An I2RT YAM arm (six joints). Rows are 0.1 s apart.
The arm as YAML. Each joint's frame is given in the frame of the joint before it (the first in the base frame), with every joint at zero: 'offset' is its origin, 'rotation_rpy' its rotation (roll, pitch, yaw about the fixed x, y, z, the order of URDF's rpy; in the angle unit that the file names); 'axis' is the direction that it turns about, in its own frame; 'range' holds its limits. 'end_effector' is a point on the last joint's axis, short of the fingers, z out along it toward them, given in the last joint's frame.
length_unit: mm
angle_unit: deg
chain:
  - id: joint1
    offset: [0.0, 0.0, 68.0]
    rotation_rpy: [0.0, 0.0, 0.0]
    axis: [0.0, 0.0, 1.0]
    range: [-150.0, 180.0]
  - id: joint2
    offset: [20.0, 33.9, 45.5]
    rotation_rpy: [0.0, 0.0, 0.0]
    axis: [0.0, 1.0, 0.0]
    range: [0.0, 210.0]
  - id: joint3
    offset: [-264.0, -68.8, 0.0]
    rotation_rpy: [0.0, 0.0, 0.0]
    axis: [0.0, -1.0, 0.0]
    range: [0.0, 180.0]
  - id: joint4
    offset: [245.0, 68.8, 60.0]
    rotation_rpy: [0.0, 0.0, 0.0]
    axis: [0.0, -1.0, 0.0]
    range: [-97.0, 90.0]
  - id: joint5
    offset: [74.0, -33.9, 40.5]
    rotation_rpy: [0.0, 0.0, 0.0]
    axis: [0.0, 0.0, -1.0]
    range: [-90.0, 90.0]
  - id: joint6
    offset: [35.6, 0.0, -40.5]
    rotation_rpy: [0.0, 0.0, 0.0]
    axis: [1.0, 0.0, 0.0]
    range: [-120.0, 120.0]
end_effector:
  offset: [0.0, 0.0, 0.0]
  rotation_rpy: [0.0, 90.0, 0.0]
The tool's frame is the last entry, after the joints.
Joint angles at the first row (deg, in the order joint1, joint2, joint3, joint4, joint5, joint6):
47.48 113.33 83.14 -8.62 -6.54 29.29
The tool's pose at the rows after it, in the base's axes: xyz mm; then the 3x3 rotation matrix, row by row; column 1 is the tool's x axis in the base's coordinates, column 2 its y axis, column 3 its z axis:
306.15, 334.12, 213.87; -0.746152, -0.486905, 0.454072; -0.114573, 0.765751, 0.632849; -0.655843, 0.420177, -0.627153
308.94, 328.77, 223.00; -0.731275, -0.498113, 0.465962; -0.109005, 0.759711, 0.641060; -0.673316, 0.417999, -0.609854
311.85, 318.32, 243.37; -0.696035, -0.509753, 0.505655; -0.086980, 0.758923, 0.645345; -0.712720, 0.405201, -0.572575
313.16, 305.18, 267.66; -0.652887, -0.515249, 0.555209; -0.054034, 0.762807, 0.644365; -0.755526, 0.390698, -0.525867
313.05, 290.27, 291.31; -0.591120, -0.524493, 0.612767; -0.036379, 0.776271, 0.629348; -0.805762, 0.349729, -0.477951
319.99, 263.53, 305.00; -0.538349, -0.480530, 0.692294; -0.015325, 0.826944, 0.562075; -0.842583, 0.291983, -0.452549
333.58, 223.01, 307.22; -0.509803, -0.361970, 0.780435; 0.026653, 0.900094, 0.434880; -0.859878, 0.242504, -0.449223
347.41, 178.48, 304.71; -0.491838, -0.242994, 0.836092; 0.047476, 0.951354, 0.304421; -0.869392, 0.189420, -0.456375
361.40, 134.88, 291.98; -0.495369, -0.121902, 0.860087; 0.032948, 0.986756, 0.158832; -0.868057, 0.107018, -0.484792
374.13, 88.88, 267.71; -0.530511, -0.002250, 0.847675; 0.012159, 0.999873, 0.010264; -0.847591, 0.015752, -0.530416
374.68, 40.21, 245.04; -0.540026, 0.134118, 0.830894; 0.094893, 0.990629, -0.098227; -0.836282, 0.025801, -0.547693
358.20, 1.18, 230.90; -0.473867, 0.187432, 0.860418; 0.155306, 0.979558, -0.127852; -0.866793, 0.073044, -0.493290
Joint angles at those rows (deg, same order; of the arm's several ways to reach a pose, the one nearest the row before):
47.06 113.80 83.40 -8.67 -5.67 28.06
46.30 112.63 83.44 -8.64 -6.08 27.13
45.15 109.93 83.49 -8.68 -5.55 25.73
43.89 106.59 83.45 -8.70 -4.56 24.52
42.61 103.12 83.24 -8.71 -2.77 21.95
39.51 99.88 81.80 -8.83 0.39 19.31
34.16 96.96 78.88 -8.70 4.50 18.02
27.82 94.81 76.14 -8.70 6.95 15.88
21.34 94.42 73.58 -8.60 9.50 12.35
14.43 95.57 70.47 -7.69 11.61 8.45
7.22 95.28 65.30 -4.02 11.65 9.52
1.00 91.87 56.71 5.26 8.21 9.51

